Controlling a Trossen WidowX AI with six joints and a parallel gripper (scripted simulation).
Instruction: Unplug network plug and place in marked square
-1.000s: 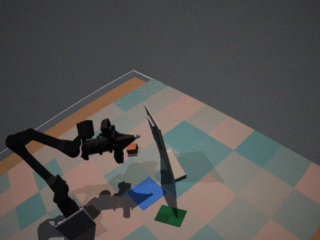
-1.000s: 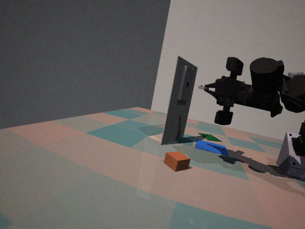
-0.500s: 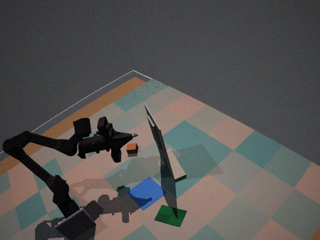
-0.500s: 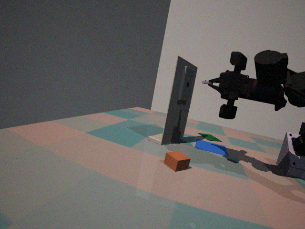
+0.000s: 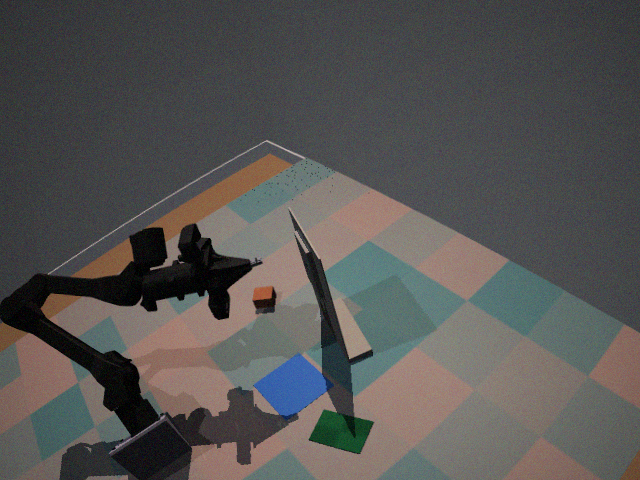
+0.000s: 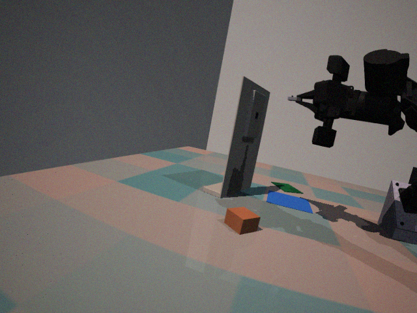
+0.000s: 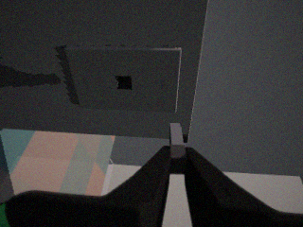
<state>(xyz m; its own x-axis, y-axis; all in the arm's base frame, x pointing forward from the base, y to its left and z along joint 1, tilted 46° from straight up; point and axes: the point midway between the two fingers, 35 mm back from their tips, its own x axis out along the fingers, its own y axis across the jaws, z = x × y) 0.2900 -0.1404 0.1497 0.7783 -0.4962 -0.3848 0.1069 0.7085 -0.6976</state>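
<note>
My gripper tip is now 260 mm above the blue marked square, 70 mm to the left of it and 50 mm past it. Round my gripper tip: grey network plug: 10 mm ahead; then orange block: 250 mm below, 170 mm to the left, 70 mm ahead; then upright panel: 130 mm below, 100 mm ahead, 40 mm to the right.
</note>
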